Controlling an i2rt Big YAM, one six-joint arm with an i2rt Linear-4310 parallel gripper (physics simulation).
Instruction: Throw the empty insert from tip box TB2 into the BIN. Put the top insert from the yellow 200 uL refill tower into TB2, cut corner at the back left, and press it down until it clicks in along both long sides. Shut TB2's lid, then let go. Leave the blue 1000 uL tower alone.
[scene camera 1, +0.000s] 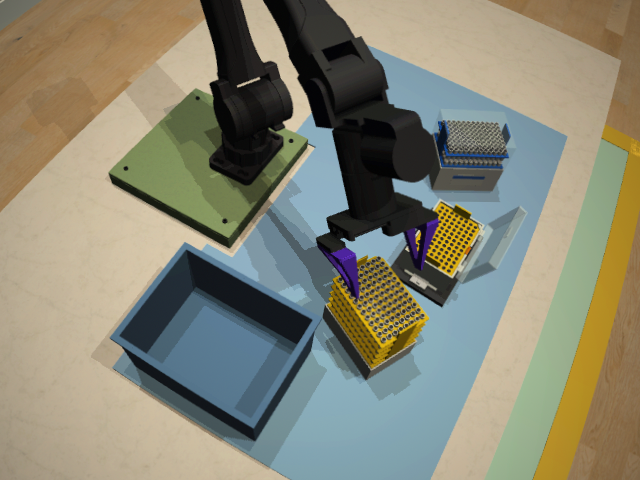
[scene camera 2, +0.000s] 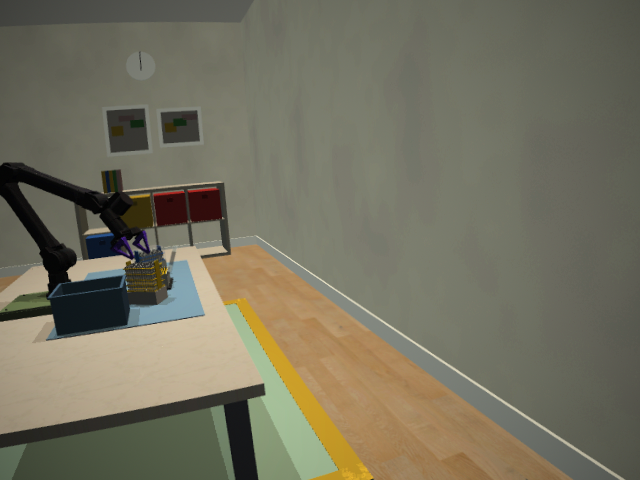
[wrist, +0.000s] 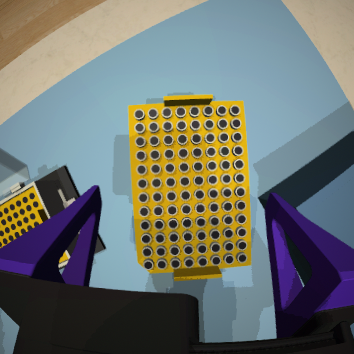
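Note:
The yellow refill tower (scene camera 1: 385, 304) (scene camera 2: 143, 279) stands beside the bin, its top insert (wrist: 189, 185) full of tips, with a cut corner at lower left in the wrist view. My gripper (scene camera 1: 388, 282) (scene camera 2: 139, 254) (wrist: 184, 197) is open and empty above the tower, one finger off each long side. TB2 (scene camera 1: 430, 283) (wrist: 59, 184) holds an insert with empty holes (scene camera 1: 450, 237) (wrist: 19, 216); its clear lid (scene camera 1: 504, 237) stands open. The bin (scene camera 1: 248, 304) (scene camera 2: 90, 312) (wrist: 312, 172) shows no insert inside in scene camera 1.
The blue 1000 uL tower (scene camera 1: 473, 149) stands beyond TB2 at the mat's far side. The green base plate (scene camera 1: 170, 175) (scene camera 2: 25, 304) carries the arm's foot. The blue mat (scene camera 1: 361, 434) (scene camera 2: 186, 299) (wrist: 160, 55) lies under the boxes. In scene camera 1 a finger overlaps TB2.

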